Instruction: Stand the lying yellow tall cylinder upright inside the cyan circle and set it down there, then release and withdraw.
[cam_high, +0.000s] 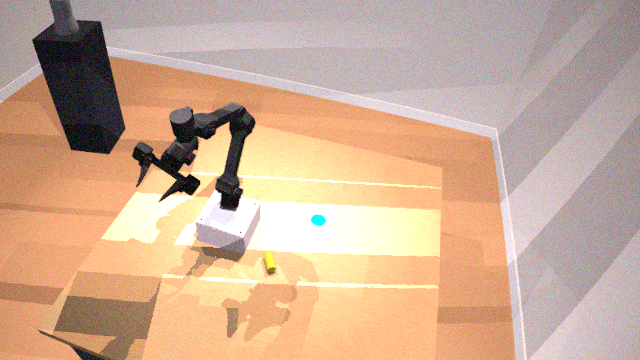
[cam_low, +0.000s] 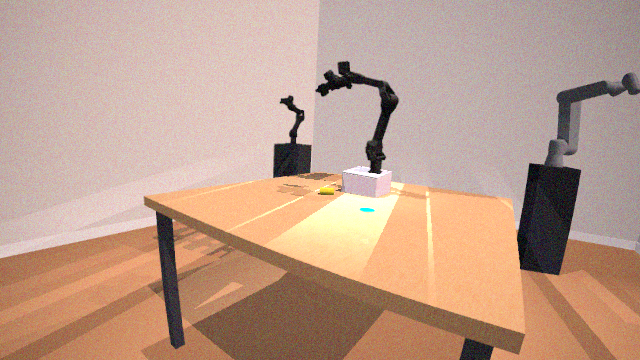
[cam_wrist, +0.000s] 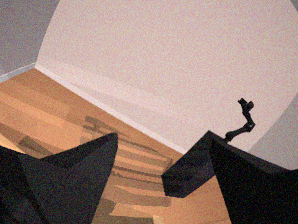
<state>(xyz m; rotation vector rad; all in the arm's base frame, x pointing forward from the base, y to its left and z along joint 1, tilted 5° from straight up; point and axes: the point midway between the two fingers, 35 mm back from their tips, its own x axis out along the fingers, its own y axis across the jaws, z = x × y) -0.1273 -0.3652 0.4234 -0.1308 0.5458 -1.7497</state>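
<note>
The yellow tall cylinder is 28 cm ahead of my gripper tip, 21 cm to the left of it and 53 cm below it. Round my gripper tip: cyan circle (45 cm ahead, 45 cm to the left, 54 cm below).
</note>
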